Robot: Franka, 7 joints.
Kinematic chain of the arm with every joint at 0, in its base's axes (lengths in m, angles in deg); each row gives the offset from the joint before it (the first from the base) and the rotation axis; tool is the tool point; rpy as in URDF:
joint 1: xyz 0 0 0.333 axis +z
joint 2: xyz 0 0 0 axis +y
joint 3: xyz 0 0 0.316 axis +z
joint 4: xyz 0.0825 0 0 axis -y
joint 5: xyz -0.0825 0 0.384 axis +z
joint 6: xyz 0 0 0 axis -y
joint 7: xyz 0.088 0 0 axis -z
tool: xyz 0 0 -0.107 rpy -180 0 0
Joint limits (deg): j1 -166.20..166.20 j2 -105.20..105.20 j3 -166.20..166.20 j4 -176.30..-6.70 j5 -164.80..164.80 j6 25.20..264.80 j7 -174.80..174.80
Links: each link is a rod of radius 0.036 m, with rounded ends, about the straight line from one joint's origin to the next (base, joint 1, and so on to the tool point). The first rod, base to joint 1, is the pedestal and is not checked.
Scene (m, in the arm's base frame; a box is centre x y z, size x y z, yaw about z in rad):
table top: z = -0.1
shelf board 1: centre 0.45 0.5 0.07 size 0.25 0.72 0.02 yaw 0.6
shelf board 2: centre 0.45 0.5 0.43 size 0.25 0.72 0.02 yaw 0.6
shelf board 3: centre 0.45 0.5 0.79 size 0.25 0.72 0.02 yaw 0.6
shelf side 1: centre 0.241 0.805 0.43 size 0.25 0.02 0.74 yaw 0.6
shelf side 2: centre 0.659 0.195 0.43 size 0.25 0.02 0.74 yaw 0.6
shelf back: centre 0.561 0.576 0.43 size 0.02 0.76 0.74 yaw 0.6
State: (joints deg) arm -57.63 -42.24 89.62 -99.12 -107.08 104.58 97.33
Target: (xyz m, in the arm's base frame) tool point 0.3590 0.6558 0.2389
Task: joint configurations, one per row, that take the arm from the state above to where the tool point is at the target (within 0.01 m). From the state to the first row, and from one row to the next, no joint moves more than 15 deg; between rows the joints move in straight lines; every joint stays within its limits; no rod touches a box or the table.
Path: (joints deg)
1: -47.90 -50.93 82.03 -110.00 -102.47 96.27 97.33
2: -38.17 -59.63 74.44 -120.87 -97.86 87.96 97.33
3: -28.43 -68.32 66.86 -131.75 -93.25 79.65 97.33
4: -29.72 -66.82 79.07 -130.67 -95.06 85.35 97.33
5: -31.00 -65.31 91.28 -129.60 -96.87 91.05 97.33
6: -32.28 -63.81 103.49 -128.52 -98.69 96.75 97.33
7: -33.56 -62.31 115.71 -127.45 -100.50 102.45 97.33
8: -46.67 -66.93 116.20 -112.52 -104.20 107.05 97.33
9: -59.78 -71.56 116.70 -97.60 -107.90 111.64 97.33
10: -72.89 -76.19 117.20 -82.68 -111.59 116.23 97.33

